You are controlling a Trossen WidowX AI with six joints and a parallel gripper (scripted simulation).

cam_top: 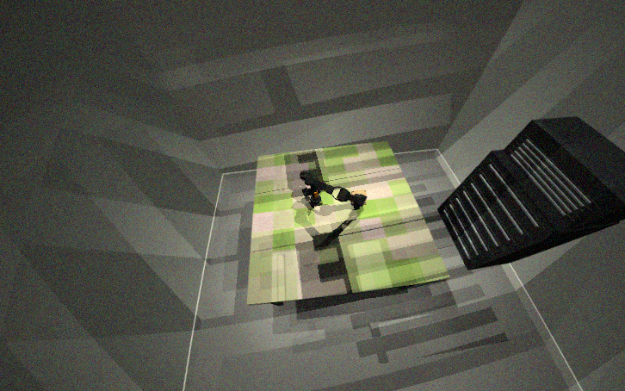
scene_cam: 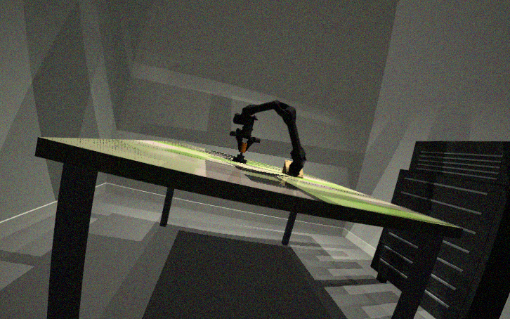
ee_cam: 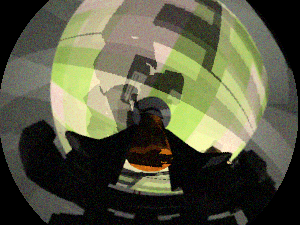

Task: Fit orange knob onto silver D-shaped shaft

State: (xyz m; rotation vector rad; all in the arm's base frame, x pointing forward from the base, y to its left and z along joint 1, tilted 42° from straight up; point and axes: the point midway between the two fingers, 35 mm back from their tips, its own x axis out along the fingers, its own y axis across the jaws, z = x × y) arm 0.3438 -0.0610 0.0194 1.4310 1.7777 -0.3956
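The orange knob lies 3 cm above my gripper tip. From my gripper tip the other things lie so: round dark pedestal 4 cm below.
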